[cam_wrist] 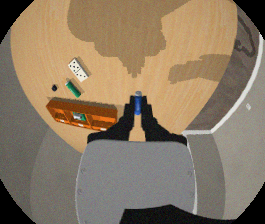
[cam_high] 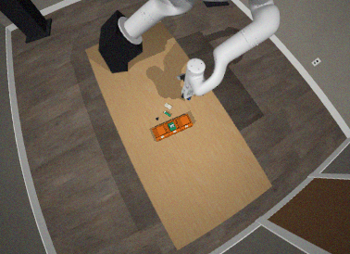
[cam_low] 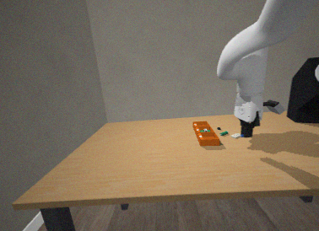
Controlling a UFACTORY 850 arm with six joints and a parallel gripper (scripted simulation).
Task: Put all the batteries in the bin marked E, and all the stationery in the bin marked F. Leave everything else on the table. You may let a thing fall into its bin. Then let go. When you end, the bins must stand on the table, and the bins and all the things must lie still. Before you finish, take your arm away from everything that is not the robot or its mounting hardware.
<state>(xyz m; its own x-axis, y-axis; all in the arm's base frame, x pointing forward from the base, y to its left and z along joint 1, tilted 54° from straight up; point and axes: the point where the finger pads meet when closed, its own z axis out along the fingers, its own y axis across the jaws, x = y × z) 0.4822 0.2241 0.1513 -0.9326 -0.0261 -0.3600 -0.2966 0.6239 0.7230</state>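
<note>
The green battery lies 15 cm to the right of my hand, 8 cm below it and 5 cm ahead of it. The rest, counted from my hand: small grey thing 15 cm ahead, 14 cm to the right, 6 cm below; blue piece 2 cm below; white piece 13 cm to the right, 8 cm below.
</note>
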